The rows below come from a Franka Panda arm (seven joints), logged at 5 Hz.
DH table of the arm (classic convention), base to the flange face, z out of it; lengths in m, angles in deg. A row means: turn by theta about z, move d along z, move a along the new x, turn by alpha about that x. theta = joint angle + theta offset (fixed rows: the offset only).
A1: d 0.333, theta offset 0, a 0, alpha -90
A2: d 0, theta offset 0, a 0, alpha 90
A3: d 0.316, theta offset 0, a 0.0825, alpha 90
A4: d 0, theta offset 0, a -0.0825, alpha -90
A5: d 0.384, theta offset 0, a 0, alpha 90
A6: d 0, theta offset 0, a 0.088, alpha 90
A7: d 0.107, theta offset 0, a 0, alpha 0
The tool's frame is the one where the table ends.
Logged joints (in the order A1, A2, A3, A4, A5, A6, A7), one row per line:
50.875, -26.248, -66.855, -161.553, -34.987, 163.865, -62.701
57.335, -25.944, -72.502, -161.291, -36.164, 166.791, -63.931
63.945, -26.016, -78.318, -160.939, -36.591, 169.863, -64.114
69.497, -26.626, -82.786, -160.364, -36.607, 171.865, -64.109
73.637, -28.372, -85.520, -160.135, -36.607, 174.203, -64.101
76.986, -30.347, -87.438, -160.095, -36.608, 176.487, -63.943
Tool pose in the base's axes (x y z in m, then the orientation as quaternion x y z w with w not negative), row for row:
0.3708, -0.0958, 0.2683, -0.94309, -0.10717, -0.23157, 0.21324
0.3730, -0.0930, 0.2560, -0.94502, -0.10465, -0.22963, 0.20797
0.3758, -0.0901, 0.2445, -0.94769, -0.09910, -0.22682, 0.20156
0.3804, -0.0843, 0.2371, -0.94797, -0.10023, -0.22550, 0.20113
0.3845, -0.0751, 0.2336, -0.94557, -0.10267, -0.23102, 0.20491
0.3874, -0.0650, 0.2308, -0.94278, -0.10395, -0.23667, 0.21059
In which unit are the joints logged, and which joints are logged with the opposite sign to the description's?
The joints are logged in degrees. Opposite sign: A5.
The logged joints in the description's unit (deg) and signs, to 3 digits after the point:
50.875, -26.248, -66.855, -161.553, 34.987, 163.865, -62.701
57.335, -25.944, -72.502, -161.291, 36.164, 166.791, -63.931
63.945, -26.016, -78.318, -160.939, 36.591, 169.863, -64.114
69.497, -26.626, -82.786, -160.364, 36.607, 171.865, -64.109
73.637, -28.372, -85.520, -160.135, 36.607, 174.203, -64.101
76.986, -30.347, -87.438, -160.095, 36.608, 176.487, -63.943

